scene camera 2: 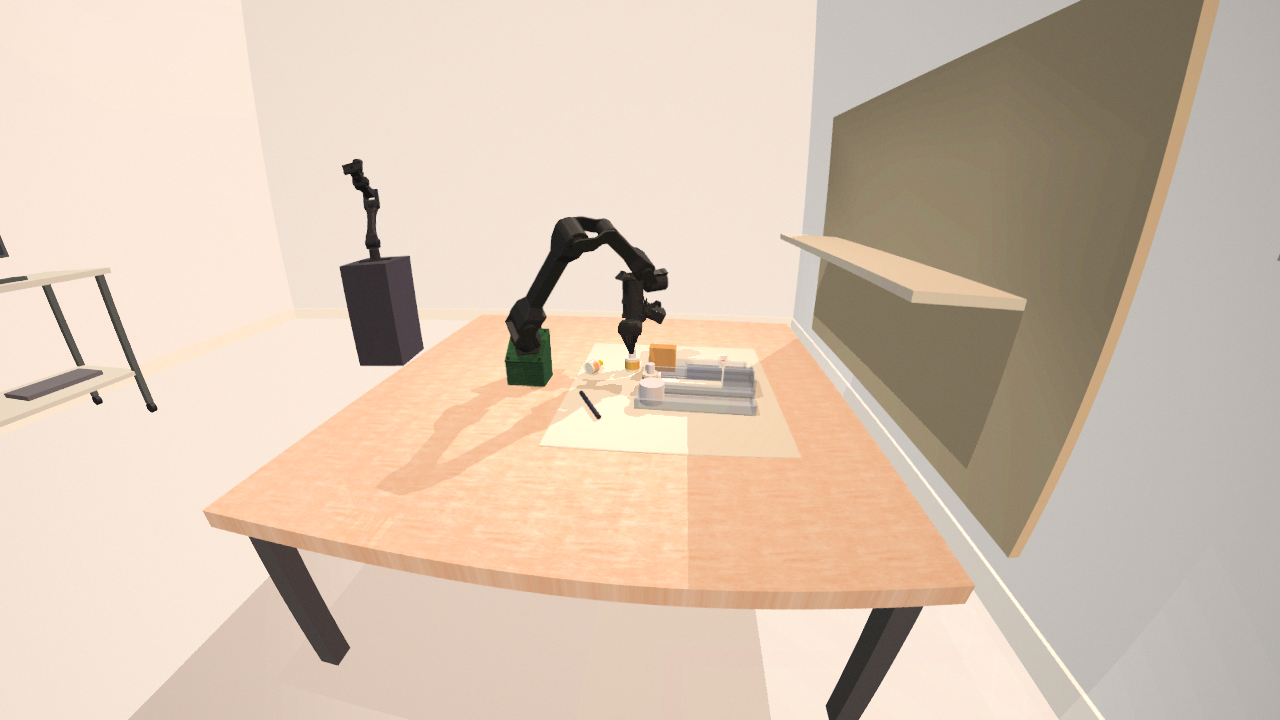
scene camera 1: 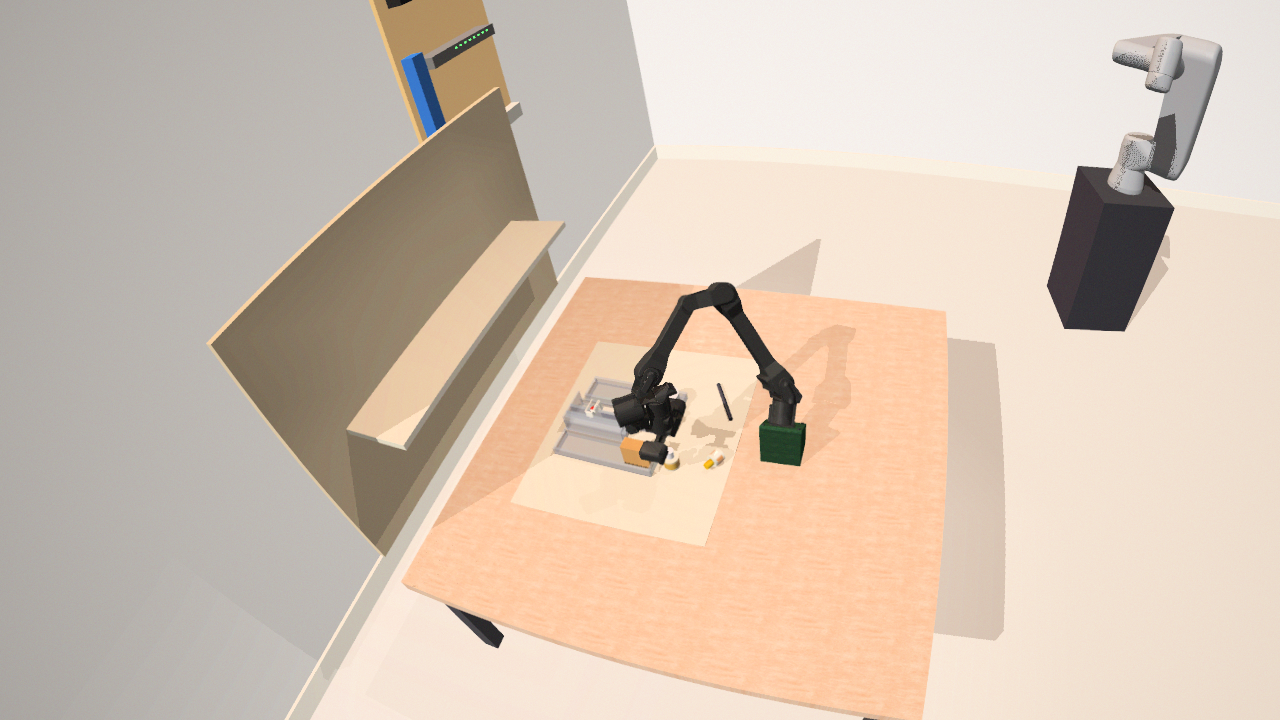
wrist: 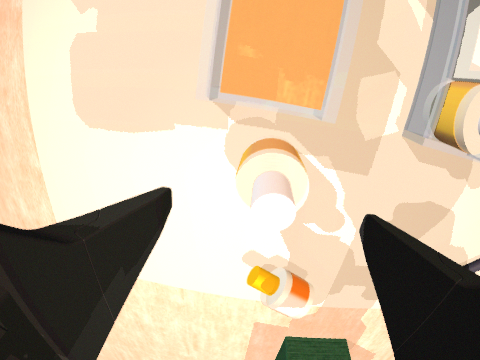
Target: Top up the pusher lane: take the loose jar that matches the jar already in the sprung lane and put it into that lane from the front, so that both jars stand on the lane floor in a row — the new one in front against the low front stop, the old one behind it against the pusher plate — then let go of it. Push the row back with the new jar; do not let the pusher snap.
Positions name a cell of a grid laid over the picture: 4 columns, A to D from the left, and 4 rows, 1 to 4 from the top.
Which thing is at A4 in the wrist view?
The gripper.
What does the gripper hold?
Nothing.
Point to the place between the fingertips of the gripper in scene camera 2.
B2
